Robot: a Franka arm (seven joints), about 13 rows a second.
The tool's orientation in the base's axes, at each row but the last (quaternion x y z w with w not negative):
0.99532 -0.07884 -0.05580 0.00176
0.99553 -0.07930 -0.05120 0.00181
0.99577 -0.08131 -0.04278 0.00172
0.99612 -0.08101 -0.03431 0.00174
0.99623 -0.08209 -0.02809 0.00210
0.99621 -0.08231 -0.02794 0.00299
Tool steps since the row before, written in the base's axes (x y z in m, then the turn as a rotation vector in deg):
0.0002 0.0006 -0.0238 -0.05 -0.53 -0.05
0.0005 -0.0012 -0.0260 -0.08 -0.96 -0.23
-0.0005 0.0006 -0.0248 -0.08 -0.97 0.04
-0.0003 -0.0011 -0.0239 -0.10 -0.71 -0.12
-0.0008 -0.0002 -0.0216 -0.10 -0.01 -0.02
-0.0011 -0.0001 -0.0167 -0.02 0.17 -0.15
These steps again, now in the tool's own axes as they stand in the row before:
0.0027 -0.0009 0.0236 0.04 0.53 0.05
0.0033 0.0008 0.0258 0.10 0.96 0.23
0.0015 -0.0008 0.0248 0.08 0.97 -0.04
0.0015 0.0009 0.0239 0.02 0.72 0.13
0.0004 0.0001 0.0216 -0.10 0.03 0.03
-0.0001 0.0001 0.0167 -0.04 -0.17 0.15

